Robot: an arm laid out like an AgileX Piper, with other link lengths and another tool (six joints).
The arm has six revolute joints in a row. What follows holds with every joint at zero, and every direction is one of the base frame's.
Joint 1 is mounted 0.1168 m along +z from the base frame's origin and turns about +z.
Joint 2 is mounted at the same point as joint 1 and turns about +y.
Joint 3 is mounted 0.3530 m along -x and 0.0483 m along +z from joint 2 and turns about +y.
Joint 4 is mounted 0.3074 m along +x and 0.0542 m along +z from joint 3 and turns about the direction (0.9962, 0, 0.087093).
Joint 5 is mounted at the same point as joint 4 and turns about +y.
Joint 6 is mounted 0.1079 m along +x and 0.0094 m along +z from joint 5 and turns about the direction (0.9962, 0, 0.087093).
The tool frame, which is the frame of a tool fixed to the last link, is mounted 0.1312 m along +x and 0.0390 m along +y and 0.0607 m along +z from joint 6; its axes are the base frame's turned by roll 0.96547, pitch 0.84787 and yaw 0.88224 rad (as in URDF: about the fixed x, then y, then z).
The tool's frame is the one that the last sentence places.
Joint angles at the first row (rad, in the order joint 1, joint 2, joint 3, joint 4, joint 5, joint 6):
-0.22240 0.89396 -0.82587 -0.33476 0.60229 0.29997
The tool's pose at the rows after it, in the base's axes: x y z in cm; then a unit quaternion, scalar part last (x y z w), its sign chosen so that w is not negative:
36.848 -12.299 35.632 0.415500 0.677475 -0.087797 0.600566
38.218 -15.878 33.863 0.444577 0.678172 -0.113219 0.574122
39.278 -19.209 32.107 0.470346 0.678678 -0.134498 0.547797
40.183 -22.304 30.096 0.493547 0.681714 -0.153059 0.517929
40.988 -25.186 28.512 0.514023 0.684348 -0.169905 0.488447
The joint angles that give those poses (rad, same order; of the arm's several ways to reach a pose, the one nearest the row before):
-0.30091 0.98538 -0.86917 -0.33290 0.60302 0.30395
-0.37463 1.07979 -0.90669 -0.32904 0.60335 0.30393
-0.43540 1.16908 -0.94778 -0.32785 0.61097 0.30647
-0.48538 1.25983 -0.99430 -0.32592 0.63024 0.30743
-0.52504 1.34780 -1.05807 -0.32474 0.66829 0.30741

